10 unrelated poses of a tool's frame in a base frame.
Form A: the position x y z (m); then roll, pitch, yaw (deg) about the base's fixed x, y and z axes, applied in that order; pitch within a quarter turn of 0, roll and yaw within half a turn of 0.
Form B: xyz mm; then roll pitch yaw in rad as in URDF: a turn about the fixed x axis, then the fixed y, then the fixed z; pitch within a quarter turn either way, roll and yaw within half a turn. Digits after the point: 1 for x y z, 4 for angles.
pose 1, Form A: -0.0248 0.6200 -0.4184 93.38 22.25 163.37
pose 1, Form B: -24.8 620.0 -418.4 1.6298 0.3883 2.8513
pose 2, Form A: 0.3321 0.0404 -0.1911 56.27 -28.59 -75.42
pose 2, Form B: 332.1 40.4 -191.1 0.9821 -0.4990 -1.3163
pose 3, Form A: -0.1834 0.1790 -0.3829 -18.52 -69.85 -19.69
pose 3, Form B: -183.4 179.0 -382.9 -0.3232 -1.2191 -0.3437
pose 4, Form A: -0.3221 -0.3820 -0.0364 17.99 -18.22 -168.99
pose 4, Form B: -322.1 -382.0 -36.4 0.3140 -0.3180 -2.9494
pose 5, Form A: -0.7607 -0.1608 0.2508 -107.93 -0.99 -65.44
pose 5, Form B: -760.7 -160.8 250.8 -1.8837 -0.0173 -1.1421
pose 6, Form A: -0.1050 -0.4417 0.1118 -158.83 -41.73 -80.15
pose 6, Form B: -105.0 -441.7 111.8 -2.7721 -0.7283 -1.3989
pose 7, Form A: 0.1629 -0.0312 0.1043 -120.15 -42.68 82.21
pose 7, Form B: 162.9 -31.2 104.3 -2.0970 -0.7449 1.4348
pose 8, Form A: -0.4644 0.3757 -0.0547 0.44 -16.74 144.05
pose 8, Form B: -464.4 375.7 -54.7 0.0077 -0.2922 2.5141
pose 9, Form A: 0.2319 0.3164 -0.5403 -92.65 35.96 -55.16
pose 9, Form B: 231.9 316.4 -540.3 -1.6170 0.6276 -0.9627
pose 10, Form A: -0.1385 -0.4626 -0.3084 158.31 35.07 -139.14
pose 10, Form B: -138.5 -462.6 -308.4 2.7630 0.6121 -2.4285
